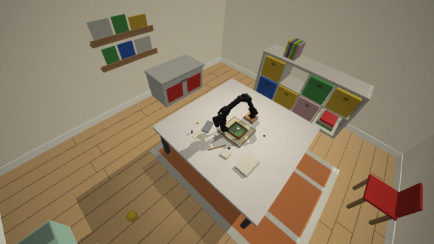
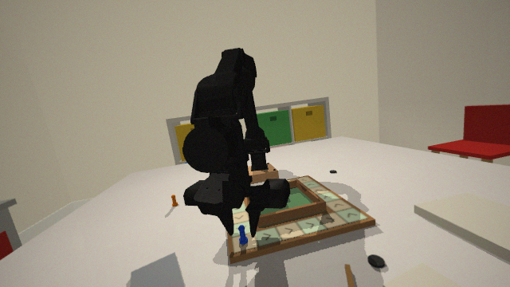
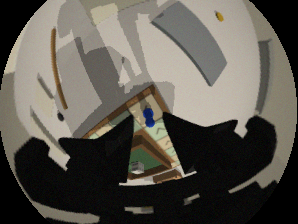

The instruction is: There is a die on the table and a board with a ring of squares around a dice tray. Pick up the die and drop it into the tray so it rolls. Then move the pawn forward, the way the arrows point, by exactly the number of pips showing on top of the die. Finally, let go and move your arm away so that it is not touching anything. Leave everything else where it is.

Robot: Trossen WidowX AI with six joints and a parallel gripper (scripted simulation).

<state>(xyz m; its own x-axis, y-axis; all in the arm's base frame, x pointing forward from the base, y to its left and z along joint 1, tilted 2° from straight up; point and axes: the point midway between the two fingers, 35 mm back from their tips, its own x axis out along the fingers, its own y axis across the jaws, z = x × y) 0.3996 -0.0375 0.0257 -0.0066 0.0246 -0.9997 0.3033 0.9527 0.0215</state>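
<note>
The blue pawn lies right at my gripper tip. Also, from my gripper tip: white die: 15 cm behind, 9 cm to the left; then dice tray: 13 cm behind, 9 cm to the left, 2 cm below; then grey card: 8 cm ahead, 13 cm to the right, 2 cm below.
</note>
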